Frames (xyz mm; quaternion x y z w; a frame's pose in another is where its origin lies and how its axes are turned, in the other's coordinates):
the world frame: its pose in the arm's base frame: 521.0 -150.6 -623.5 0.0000 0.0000 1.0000 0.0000
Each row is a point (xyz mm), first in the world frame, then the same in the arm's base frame.
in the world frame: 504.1 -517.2 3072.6
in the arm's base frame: 16.9 366.6 2449.1
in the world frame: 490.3 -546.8 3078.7
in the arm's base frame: 30.7 396.2 2455.2
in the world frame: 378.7 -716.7 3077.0
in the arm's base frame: 142.3 566.1 2453.5
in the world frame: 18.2 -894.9 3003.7
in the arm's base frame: 502.8 744.3 2380.2
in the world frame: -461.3 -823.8 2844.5
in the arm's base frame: 982.3 673.2 2221.0
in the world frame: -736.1 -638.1 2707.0
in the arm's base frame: 1257.1 487.5 2083.5
